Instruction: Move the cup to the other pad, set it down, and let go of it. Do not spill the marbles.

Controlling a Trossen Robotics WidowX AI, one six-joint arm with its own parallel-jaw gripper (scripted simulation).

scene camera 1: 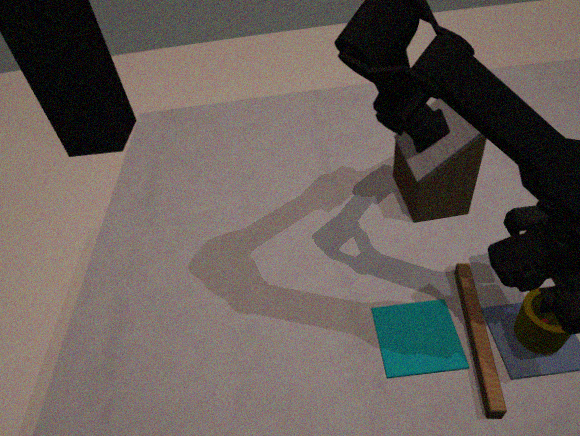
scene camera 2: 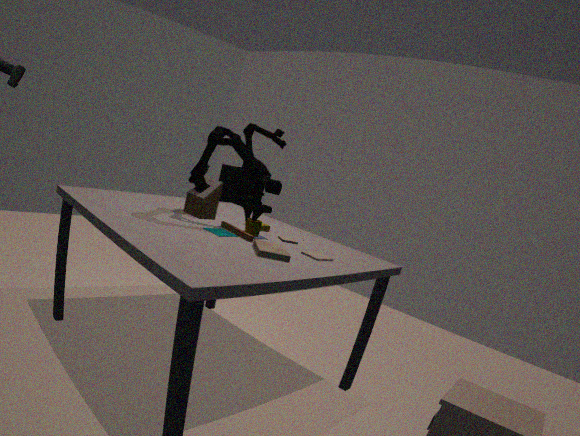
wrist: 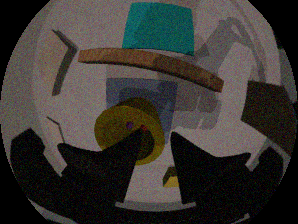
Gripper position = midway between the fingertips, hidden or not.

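A wooden bar (wrist: 169, 65) is visible, as is a teal pad (scene camera 1: 415, 338) (wrist: 174, 33). My gripper (scene camera 1: 537, 300) (wrist: 156, 133) can be seen too.
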